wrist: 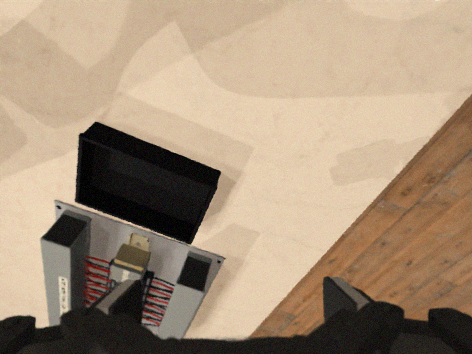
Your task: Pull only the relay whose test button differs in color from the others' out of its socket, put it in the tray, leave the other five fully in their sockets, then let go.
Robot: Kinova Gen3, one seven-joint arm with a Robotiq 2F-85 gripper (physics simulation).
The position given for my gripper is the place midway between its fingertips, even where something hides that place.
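Observation:
My gripper [233, 298] is there in what I see, and with it I see a grey relay panel [167, 257].

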